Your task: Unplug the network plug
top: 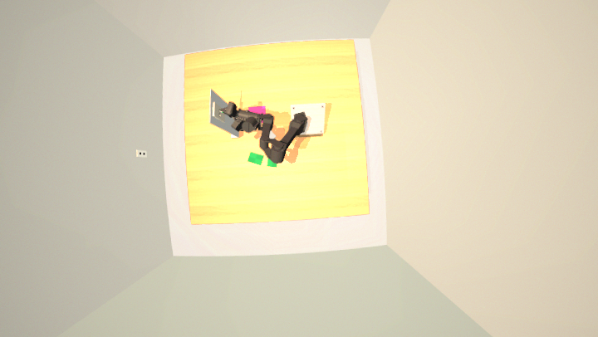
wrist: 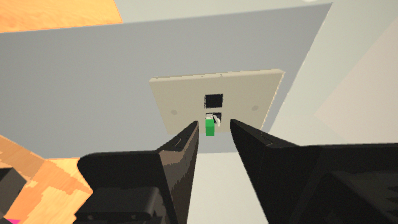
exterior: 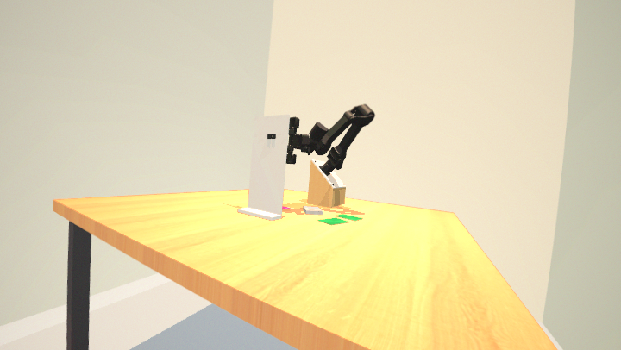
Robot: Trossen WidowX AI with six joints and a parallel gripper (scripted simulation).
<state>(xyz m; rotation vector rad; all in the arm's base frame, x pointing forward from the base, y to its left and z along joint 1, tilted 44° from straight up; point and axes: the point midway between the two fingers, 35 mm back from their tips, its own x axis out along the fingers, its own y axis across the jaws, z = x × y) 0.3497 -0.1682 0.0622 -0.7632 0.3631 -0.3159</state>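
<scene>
Right now the green network plug is 1 cm ahead of my gripper tip. The rest, counted from my gripper tip: grey panel (3 cm ahead, 12 cm below); magenta marked square (12 cm behind, 5 cm to the right, 29 cm below).
</scene>
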